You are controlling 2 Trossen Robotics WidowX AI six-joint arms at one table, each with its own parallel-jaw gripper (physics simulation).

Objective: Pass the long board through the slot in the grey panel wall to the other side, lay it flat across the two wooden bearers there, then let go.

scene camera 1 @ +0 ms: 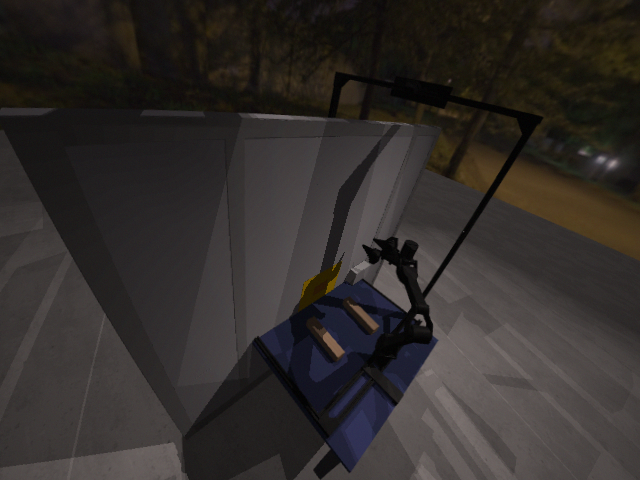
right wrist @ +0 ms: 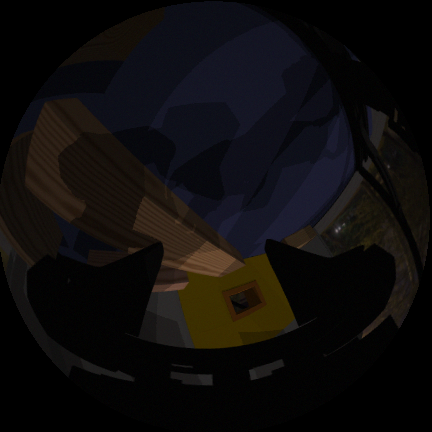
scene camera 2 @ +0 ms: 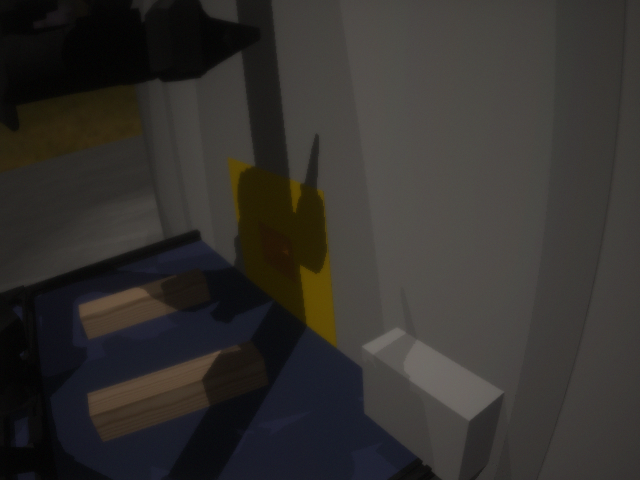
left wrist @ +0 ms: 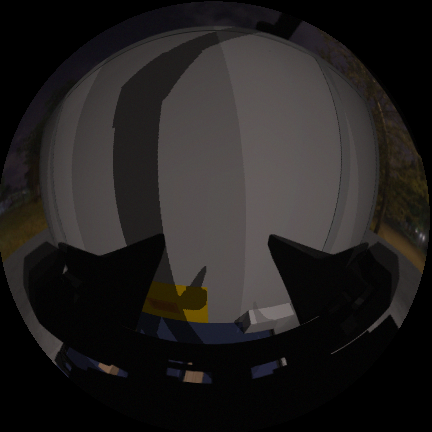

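The grey panel wall carries a yellow plate around the slot. Two wooden bearers lie apart on the blue table top. My left gripper is open and empty, high above that table, facing the wall. My right gripper is open and empty on the other side. Before it a long wooden piece, apparently the board, points towards the yellow plate. No board shows on the bearers' side.
A pale block stands against the wall beside the blue table. A black overhead frame rises behind my left arm. Other wooden pieces show in the right wrist view.
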